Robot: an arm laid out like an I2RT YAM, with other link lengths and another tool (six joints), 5 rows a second.
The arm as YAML. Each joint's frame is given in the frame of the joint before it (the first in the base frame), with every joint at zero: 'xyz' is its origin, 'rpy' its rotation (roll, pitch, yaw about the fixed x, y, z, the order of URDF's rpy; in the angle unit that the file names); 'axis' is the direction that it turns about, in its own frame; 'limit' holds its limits. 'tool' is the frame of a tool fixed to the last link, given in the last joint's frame.
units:
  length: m
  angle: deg
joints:
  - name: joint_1
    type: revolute
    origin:
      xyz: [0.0, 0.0, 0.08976]
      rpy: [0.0, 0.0, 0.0]
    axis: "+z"
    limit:
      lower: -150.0
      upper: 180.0
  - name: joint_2
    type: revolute
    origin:
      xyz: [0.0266, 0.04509, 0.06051]
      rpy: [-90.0, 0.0, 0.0]
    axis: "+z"
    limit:
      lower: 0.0
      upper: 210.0
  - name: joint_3
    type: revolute
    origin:
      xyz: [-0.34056, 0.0, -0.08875]
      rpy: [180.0, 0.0, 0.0]
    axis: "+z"
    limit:
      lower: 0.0
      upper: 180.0
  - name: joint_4
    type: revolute
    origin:
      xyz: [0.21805, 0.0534, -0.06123]
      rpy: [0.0, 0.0, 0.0]
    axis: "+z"
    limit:
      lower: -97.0
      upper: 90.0
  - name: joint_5
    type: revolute
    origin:
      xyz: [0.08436, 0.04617, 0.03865]
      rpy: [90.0, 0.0, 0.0]
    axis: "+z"
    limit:
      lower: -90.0
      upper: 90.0
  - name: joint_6
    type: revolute
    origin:
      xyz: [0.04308, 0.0, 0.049]
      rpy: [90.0, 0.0, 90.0]
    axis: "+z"
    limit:
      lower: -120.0
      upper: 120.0
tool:
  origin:
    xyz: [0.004, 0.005, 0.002]
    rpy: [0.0, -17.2, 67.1]
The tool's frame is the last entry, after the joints.
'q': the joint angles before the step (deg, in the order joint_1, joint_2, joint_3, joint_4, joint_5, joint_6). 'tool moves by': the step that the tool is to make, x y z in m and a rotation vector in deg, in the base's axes. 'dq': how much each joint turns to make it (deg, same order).
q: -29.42 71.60 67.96 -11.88 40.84 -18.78
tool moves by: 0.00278 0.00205 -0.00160 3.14 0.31 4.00
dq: 0.14 0.30 1.40 -3.99 -4.45 1.72
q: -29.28 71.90 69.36 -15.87 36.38 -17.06
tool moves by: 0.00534 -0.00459 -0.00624 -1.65 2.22 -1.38
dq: -0.02 1.07 -1.39 2.84 2.08 -2.48
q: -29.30 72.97 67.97 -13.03 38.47 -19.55
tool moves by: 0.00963 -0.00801 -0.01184 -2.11 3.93 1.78
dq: -0.56 1.69 -2.65 5.32 -1.10 -5.46
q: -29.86 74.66 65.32 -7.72 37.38 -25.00
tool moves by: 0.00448 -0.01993 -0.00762 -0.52 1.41 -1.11
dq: -3.19 2.68 -0.42 3.45 -1.65 -2.16
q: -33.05 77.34 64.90 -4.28 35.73 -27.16
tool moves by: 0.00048 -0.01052 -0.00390 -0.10 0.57 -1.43
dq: -1.67 1.33 -0.05 1.29 -0.12 -0.56
